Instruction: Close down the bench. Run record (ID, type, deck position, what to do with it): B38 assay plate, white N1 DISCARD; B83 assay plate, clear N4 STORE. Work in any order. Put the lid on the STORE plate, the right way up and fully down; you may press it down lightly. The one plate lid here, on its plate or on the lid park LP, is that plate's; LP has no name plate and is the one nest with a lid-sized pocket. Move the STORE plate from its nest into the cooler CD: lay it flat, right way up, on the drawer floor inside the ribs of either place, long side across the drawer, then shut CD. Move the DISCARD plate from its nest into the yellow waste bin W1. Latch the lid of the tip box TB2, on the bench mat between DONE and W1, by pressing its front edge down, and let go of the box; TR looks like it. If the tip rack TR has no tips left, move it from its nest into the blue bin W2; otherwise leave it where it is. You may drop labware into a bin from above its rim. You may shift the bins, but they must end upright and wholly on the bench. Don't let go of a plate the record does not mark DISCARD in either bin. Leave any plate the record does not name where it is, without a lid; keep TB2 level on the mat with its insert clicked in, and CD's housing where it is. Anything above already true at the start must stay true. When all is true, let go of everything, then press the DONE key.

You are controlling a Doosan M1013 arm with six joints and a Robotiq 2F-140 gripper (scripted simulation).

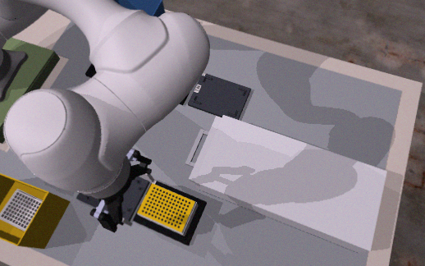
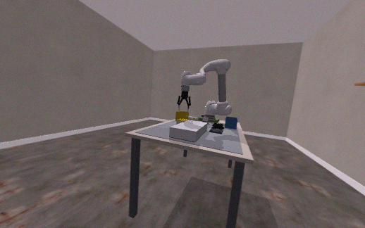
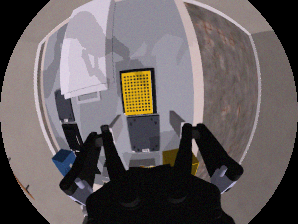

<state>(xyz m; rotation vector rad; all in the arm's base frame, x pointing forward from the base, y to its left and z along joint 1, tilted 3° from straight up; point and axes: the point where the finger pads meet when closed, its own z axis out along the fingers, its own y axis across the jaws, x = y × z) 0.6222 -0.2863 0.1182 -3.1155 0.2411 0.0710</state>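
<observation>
My gripper is now 4 cm short of the yellow tip rack, 1 cm to the right of it and 13 cm above it. The rest, counted from my hand: flat grey lid: 18 cm ahead, 18 cm to the left, 16 cm below; then clear assay plate: 18 cm ahead, 18 cm to the left, 16 cm below; then cooler drawer: 22 cm ahead, 17 cm to the left, 16 cm below.
</observation>
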